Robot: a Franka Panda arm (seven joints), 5 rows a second.
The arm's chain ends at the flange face. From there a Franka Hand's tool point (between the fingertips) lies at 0.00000 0.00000 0.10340 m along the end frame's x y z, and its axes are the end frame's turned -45 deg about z.
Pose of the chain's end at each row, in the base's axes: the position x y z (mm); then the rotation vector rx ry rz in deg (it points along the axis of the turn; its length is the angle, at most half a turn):
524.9, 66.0, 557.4, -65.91, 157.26, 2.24
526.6, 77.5, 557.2, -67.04, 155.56, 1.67
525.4, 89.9, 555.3, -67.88, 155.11, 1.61
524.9, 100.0, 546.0, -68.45, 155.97, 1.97
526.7, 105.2, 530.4, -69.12, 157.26, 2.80
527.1, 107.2, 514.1, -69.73, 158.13, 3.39
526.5, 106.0, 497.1, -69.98, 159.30, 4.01
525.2, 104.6, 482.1, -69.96, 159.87, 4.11
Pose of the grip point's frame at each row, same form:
539.5, 75.1, 455.4, -121.17, 120.16, -3.34
543.3, 86.9, 455.6, -121.70, 118.29, -4.48
542.2, 99.4, 453.7, -122.32, 117.56, -4.58
539.8, 109.1, 444.1, -123.07, 118.04, -3.69
538.8, 114.2, 428.1, -123.98, 118.78, -2.12
537.2, 116.1, 411.6, -124.73, 119.21, -1.00
534.4, 114.7, 394.4, -125.25, 120.04, 0.24
532.2, 113.0, 379.3, -125.40, 120.53, 0.62

